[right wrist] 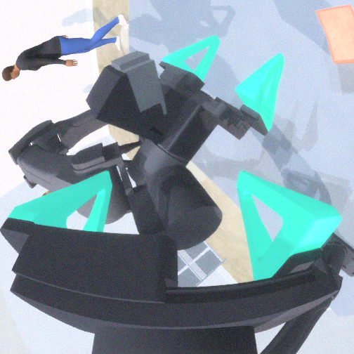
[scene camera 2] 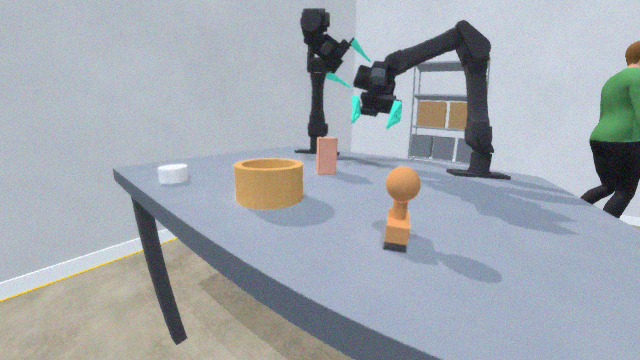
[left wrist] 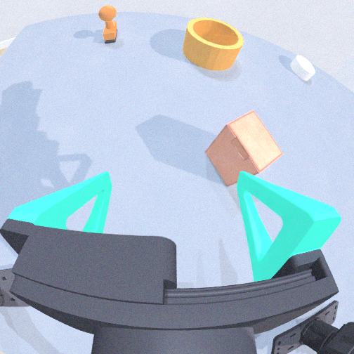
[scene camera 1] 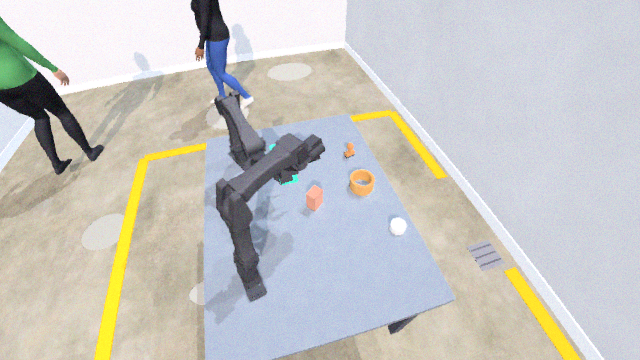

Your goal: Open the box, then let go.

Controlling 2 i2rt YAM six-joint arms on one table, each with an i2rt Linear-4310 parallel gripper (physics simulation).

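Seen in the pictures: left gripper, between the fingertips: [scene camera 2: 369,124]; right gripper, between the fingertips: [scene camera 2: 360,74]; left arm's base, origin of its link: [scene camera 2: 478,175] [scene camera 1: 242,160]; right arm's base, origin of its link: [scene camera 2: 316,153] [scene camera 1: 249,275].
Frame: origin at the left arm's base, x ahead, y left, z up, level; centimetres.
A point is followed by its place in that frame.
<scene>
The box [scene camera 1: 313,197] {x 7.5, y -50.9, z 9.3 cm} is a small salmon-pink upright block, closed, standing on the grey table. It also shows in scene camera 2 [scene camera 2: 326,155] {x 13.0, y -48.4, z 5.0 cm}, in the left wrist view [left wrist: 244,147] and at the top right corner of the right wrist view [right wrist: 337,33]. My left gripper [scene camera 2: 376,111] is open and empty, high above the table and short of the box; in its wrist view the fingers [left wrist: 173,197] frame bare table with the box by one fingertip. My right gripper [scene camera 2: 353,62] is open and empty, raised high, pointing toward the left gripper [right wrist: 228,74].
An orange ring-shaped container [scene camera 1: 361,182] {x 29.5, y -58.4, z 6.2 cm} stands beyond the box. An orange stamp with a ball handle [scene camera 1: 348,150] {x 44.4, y -36.5, z 4.0 cm} and a white puck [scene camera 1: 397,226] {x 26.5, y -82.8, z 3.2 cm} also stand on the table. Two people [scene camera 1: 216,48] walk on the floor behind the table. A shelf [scene camera 2: 441,116] stands at the back.
</scene>
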